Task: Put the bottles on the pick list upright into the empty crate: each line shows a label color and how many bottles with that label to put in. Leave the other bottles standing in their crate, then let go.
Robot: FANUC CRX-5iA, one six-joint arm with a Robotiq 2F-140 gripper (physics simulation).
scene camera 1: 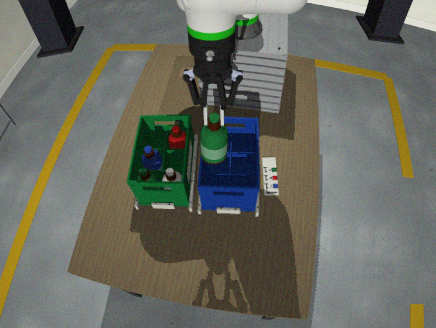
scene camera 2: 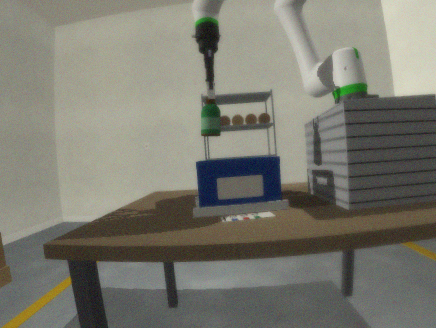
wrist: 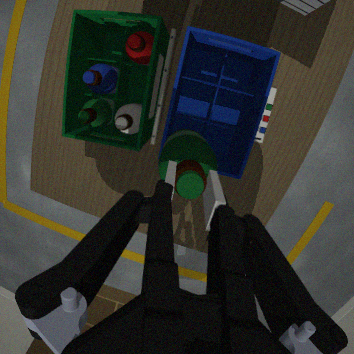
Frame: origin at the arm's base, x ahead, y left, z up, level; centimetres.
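Where they show: gripper, fingertip midpoint: [scene camera 1: 214,121] [scene camera 2: 211,100] [wrist: 189,177]; arm's base, link origin: [scene camera 1: 243,28].
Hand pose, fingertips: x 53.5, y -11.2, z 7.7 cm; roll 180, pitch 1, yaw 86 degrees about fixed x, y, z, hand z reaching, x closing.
Things, the pixels of their centre, and the offset from my fingertips. Level surfaces: height alone.
- green crate, body centre: [wrist: 118,80] [scene camera 1: 163,160] dx -8.7, dy -19.1, dz -31.7 cm
- red bottle, body centre: [wrist: 141,47] [scene camera 1: 178,141] dx -17.0, dy -14.4, dz -31.9 cm
- blue bottle, body centre: [wrist: 101,78] [scene camera 1: 152,160] dx -8.9, dy -23.5, dz -31.9 cm
- white bottle, body centre: [wrist: 130,118] [scene camera 1: 173,182] dx +0.1, dy -15.3, dz -31.9 cm
- pick list, body centre: [wrist: 260,113] [scene camera 2: 247,216] [scene camera 1: 270,175] dx -6.2, dy +18.9, dz -40.4 cm
- wooden table, surface height: dz -40.5 cm
My gripper [scene camera 1: 214,117] [scene camera 2: 211,94] [wrist: 189,177] is shut on the neck of a green bottle [scene camera 1: 214,145] [scene camera 2: 210,121] [wrist: 190,185], which hangs upright above the blue crate [scene camera 1: 229,200] [scene camera 2: 205,182] [wrist: 222,135]. The blue crate has dividers and shows no bottle inside. The green crate [scene camera 1: 160,196] [wrist: 70,75] holds a red bottle [scene camera 1: 177,137] [wrist: 140,47], a blue bottle [scene camera 1: 151,158] [wrist: 102,78], another green bottle [scene camera 1: 144,174] [wrist: 95,112] and a white bottle [scene camera 1: 171,175] [wrist: 128,120]. The pick list [scene camera 1: 270,176] [scene camera 2: 248,217] [wrist: 266,119] shows green, red and blue marks; the scene camera 1 view suggests a 1 on each line.
A grey slatted block [scene camera 1: 260,80] [scene camera 2: 385,155] stands behind the crates and carries the arm's base. White rails [scene camera 1: 193,175] [wrist: 162,90] run beside the crates on the wooden table [scene camera 1: 110,250] [scene camera 2: 150,235] [wrist: 50,165]. A shelf rack [scene camera 2: 237,98] stands farther back.
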